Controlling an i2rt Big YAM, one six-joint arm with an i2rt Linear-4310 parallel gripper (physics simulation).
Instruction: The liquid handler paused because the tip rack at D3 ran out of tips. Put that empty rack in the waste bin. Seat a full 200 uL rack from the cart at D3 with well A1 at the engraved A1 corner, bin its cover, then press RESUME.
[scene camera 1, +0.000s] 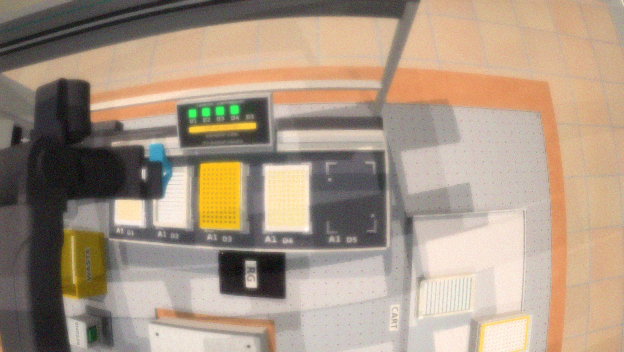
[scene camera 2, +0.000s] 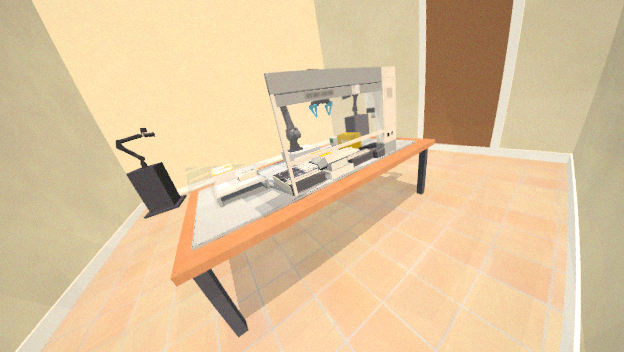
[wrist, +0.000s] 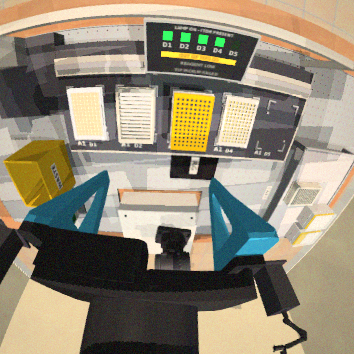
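Pixels of known places: gripper, fingertip midpoint: (scene camera 1: 144, 172) (scene camera 2: 323, 116) (wrist: 158, 178); arm's base, origin of the base link: (wrist: 172, 234).
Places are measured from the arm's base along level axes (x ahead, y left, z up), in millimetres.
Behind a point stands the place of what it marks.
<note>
My gripper (wrist: 158, 178) {x 403, y 104, z 244 mm} (scene camera 2: 322, 114) {x 403, y 104, z 244 mm} is open and empty, high above the table on the pedestal side of the deck. In scene camera 1 the arm covers part of D1 and D2. The yellow rack with dark, empty holes (scene camera 1: 220, 195) {x 403, y 42, z 24 mm} (wrist: 192, 121) {x 407, y 44, z 24 mm} sits at D3. The yellow waste bin (scene camera 1: 90, 265) {x 180, y 381, z -9 mm} (wrist: 37, 170) {x 151, y 490, z -50 mm} (scene camera 2: 349, 140) stands left of the deck. The cart (scene camera 1: 467, 240) {x 375, y -460, z -23 mm} (wrist: 325, 160) {x 395, y -451, z -23 mm} at the right bears a pale ribbed rack (scene camera 1: 446, 296) {x 256, y -425, z 0 mm} (wrist: 303, 193) {x 265, y -413, z 4 mm} and two yellow-edged racks, one nearer (scene camera 1: 505, 336) {x 173, y -574, z 41 mm} (wrist: 317, 219) {x 181, y -545, z 42 mm}. The RESUME box (scene camera 1: 85, 331) {x 15, y 368, z 21 mm} shows its green button; my finger partly hides it in the wrist view.
D1, D2 and D4 (scene camera 1: 287, 197) {x 422, y -78, z -29 mm} (wrist: 238, 121) {x 423, y -81, z -29 mm} hold labware; D5 (scene camera 1: 351, 197) {x 439, y -200, z -37 mm} (wrist: 276, 126) {x 440, y -201, z -37 mm} is vacant. The display (scene camera 1: 225, 122) {x 542, y 56, z 31 mm} (wrist: 200, 50) {x 543, y 65, z 32 mm} shows D1 to D4 lit green and a yellow bar. A black RG block (scene camera 1: 252, 287) {x 223, y -24, z -75 mm} (wrist: 180, 167) {x 236, y 22, z -75 mm} lies before the deck. The handler's frame (scene camera 2: 325, 82) {x 600, y 40, z 405 mm} surrounds it.
</note>
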